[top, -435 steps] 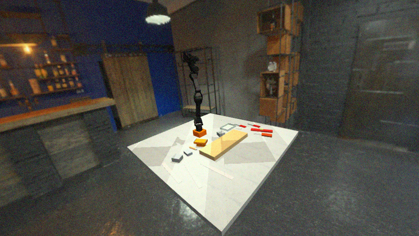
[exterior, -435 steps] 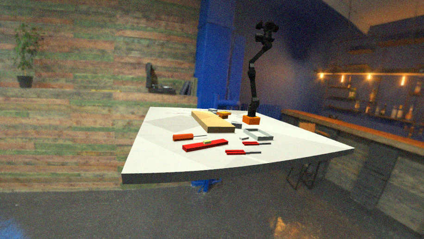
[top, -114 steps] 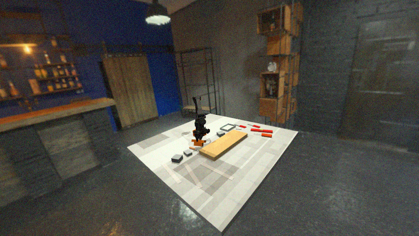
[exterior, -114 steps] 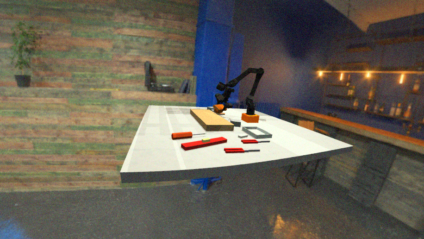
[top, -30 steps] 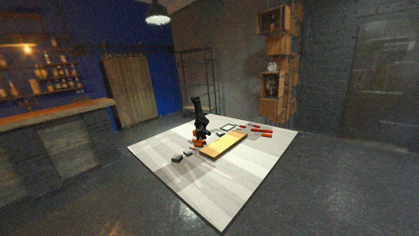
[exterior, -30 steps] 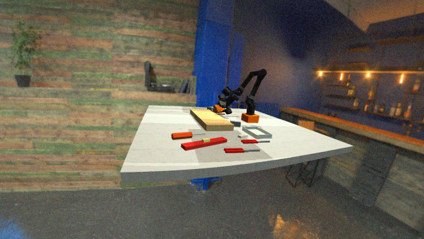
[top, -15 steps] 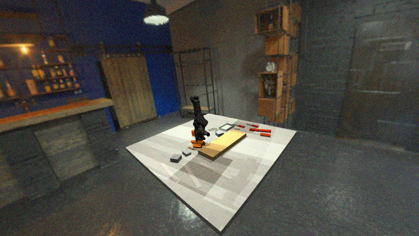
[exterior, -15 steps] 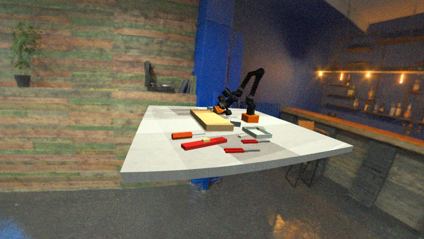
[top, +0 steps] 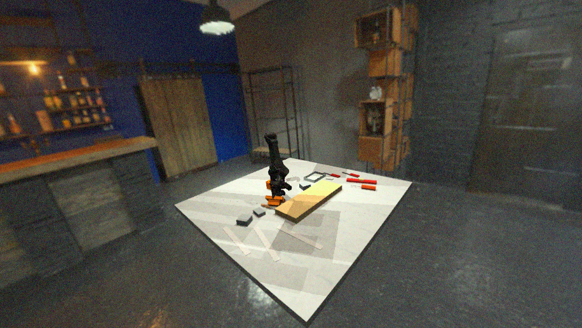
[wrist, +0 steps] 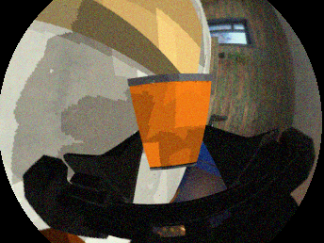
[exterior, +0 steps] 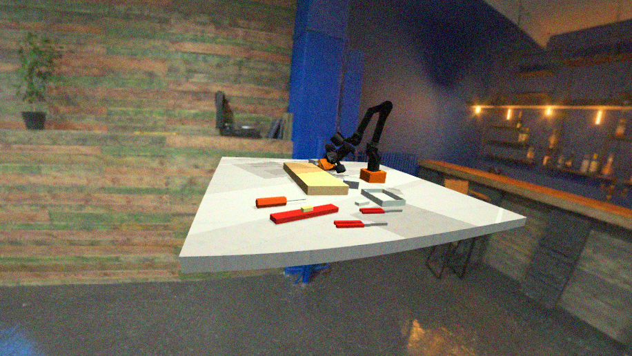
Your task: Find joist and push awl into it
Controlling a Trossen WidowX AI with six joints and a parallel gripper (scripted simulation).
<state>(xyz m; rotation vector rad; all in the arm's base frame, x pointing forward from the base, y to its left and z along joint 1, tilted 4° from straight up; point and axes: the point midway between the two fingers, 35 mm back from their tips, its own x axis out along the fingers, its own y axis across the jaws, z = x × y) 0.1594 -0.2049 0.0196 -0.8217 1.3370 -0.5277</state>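
Right now the awl is 2 cm behind my gripper tip, 4 cm to the right of it and 4 cm below it. Round my gripper tip: grey tray 5 cm ahead, 52 cm to the left, 3 cm below; orange stud finder 2 cm ahead, 1 cm to the right, 2 cm below; red level 44 cm ahead, 57 cm to the left, 3 cm below.
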